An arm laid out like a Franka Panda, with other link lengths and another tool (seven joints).
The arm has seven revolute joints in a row. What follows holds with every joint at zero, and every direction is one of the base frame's. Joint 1 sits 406.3 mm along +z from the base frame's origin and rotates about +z. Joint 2 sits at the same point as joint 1 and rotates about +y. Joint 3 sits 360.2 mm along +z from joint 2 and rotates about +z. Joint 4 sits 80 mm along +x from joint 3 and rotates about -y. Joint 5 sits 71 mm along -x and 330.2 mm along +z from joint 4 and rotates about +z. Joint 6 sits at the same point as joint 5 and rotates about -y. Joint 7 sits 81 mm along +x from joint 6 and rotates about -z. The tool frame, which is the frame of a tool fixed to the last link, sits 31 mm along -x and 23 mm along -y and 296.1 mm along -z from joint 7; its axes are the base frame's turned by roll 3.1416, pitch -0.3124 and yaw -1.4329 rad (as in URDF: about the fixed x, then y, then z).
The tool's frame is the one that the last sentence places.
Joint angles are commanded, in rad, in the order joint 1, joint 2, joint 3, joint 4, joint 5, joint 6, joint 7. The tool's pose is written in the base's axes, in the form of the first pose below.
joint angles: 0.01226, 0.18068, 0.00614, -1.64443, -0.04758, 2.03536, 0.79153
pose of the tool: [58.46, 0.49, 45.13, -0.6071, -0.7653, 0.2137, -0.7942, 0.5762, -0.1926]
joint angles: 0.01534, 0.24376, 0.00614, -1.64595, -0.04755, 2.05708, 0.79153
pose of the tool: [59.19, 0.70, 41.56, -0.5943, -0.7677, 0.2396, -0.8041, 0.5730, -0.1584]
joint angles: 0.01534, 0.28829, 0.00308, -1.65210, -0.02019, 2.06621, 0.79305
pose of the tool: [59.22, 1.20, 38.74, -0.5944, -0.7657, 0.2457, -0.8020, 0.5871, -0.1104]
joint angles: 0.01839, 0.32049, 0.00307, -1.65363, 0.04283, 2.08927, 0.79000
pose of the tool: [59.73, 2.87, 36.99, -0.6055, -0.7681, 0.2085, -0.7923, 0.6065, -0.0665]
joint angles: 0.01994, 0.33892, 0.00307, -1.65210, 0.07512, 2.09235, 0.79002
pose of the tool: [59.80, 3.72, 36.03, -0.6114, -0.7670, 0.1948, -0.7860, 0.6171, -0.0372]
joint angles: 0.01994, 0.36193, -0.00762, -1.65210, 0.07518, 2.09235, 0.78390
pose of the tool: [59.71, 3.08, 34.64, -0.6099, -0.7636, 0.2121, -0.7842, 0.6201, -0.0223]
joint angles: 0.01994, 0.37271, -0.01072, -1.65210, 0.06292, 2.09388, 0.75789
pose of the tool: [59.67, 2.51, 33.98, -0.5864, -0.7773, 0.2277, -0.8016, 0.5974, -0.0250]
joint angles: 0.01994, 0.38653, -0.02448, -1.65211, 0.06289, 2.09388, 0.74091
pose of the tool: [59.59, 1.64, 33.15, -0.5802, -0.7782, 0.2403, -0.8043, 0.5939, -0.0185]
